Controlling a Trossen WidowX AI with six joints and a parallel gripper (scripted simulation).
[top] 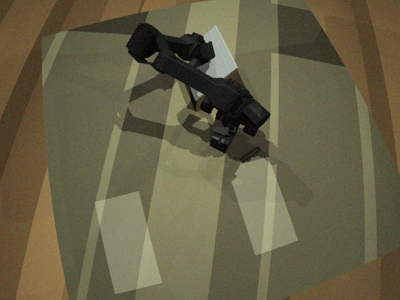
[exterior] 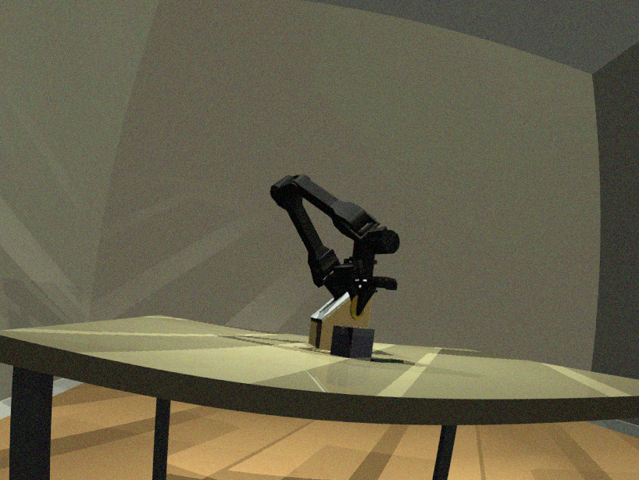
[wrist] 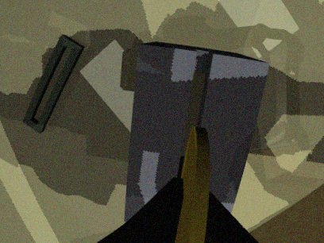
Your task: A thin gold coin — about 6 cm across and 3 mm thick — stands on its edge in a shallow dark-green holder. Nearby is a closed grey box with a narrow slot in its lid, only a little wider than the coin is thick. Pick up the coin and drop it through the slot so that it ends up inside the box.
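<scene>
My gripper tip is now 2 cm below the gold coin.
</scene>
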